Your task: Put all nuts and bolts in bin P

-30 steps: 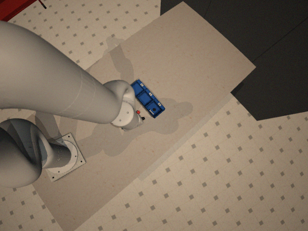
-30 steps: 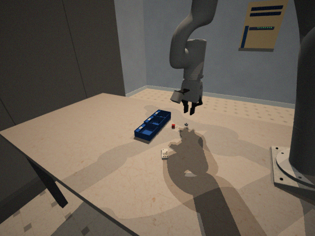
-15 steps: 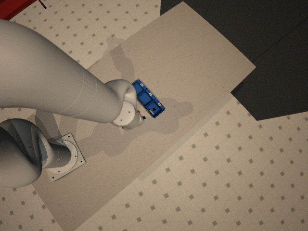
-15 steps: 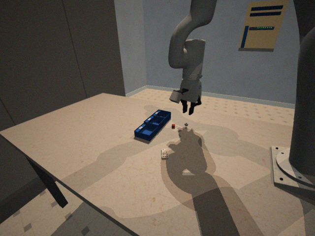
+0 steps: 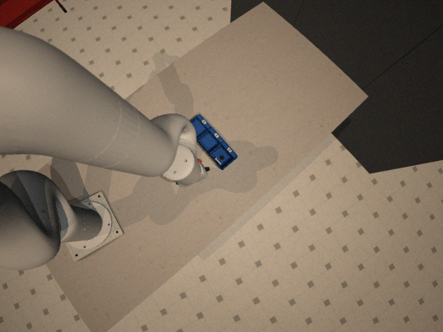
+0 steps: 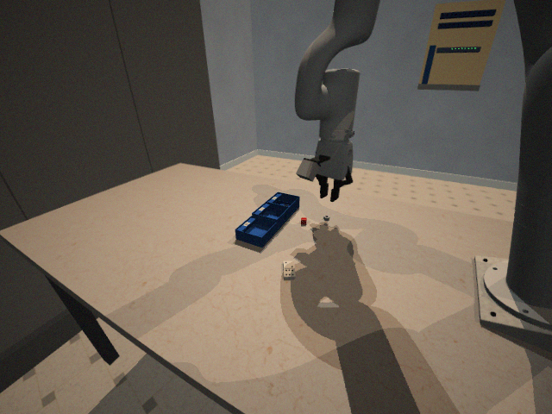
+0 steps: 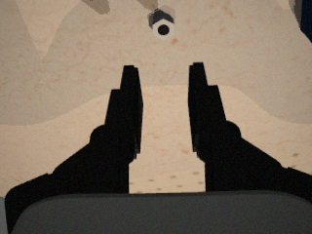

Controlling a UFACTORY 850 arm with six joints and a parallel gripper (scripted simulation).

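My gripper is now 9 cm above the grey nut. Round my hand: red die (6 cm ahead, 5 cm to the left, 8 cm below); black nut (14 cm ahead, 1 cm to the right, 8 cm below); grey bolt (12 cm ahead, 1 cm to the right, 8 cm below).
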